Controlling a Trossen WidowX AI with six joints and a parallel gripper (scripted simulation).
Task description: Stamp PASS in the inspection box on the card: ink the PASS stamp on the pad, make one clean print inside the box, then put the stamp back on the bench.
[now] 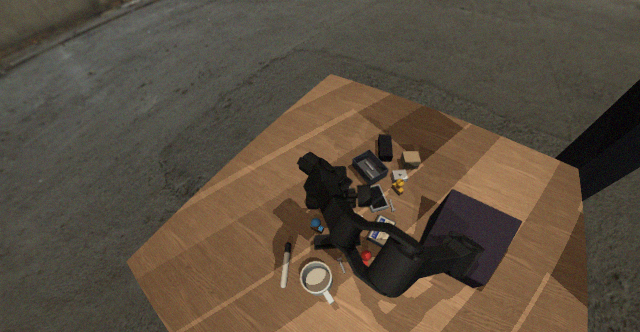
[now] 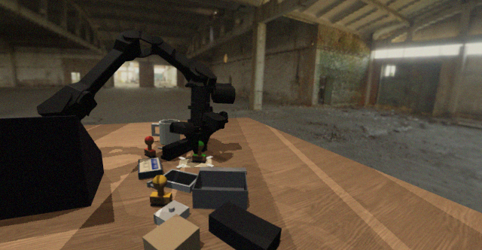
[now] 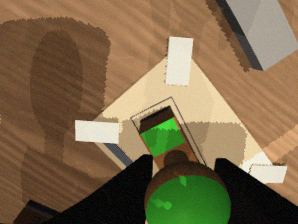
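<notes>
Right now the green-knobbed stamp is 1 cm below my gripper tip. The rest, counted from my gripper tip: flat grey bar: 3 cm ahead, 10 cm to the right, 2 cm below; cream card: 1 cm behind, 3 cm below; blue stamp: 4 cm ahead, 9 cm to the left, 1 cm below.
</notes>
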